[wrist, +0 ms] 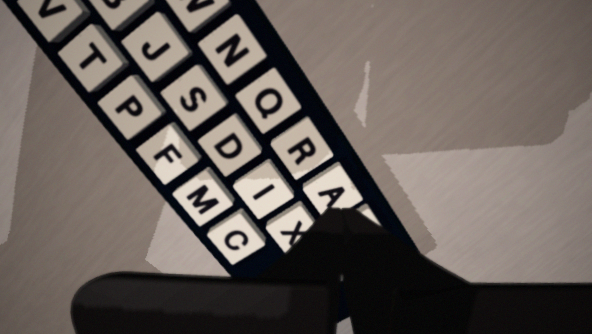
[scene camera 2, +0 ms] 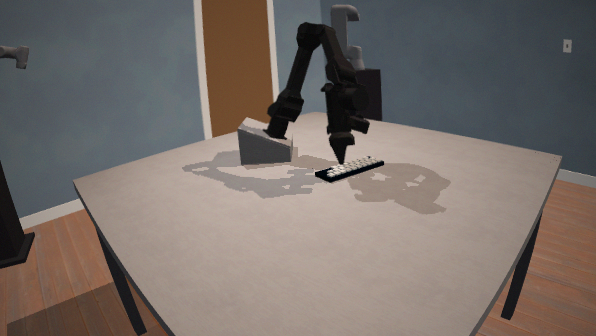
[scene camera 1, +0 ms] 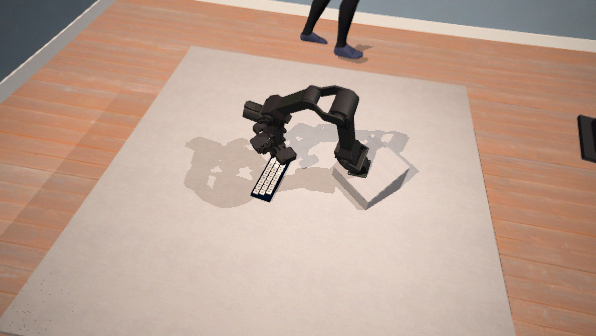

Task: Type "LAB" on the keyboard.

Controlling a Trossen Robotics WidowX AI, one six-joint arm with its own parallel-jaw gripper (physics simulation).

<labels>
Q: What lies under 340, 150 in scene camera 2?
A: The gripper.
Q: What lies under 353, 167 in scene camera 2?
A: A dark keyboard.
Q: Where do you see a dark keyboard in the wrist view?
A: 214, 110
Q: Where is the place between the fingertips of the gripper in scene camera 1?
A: At 273, 157
</labels>
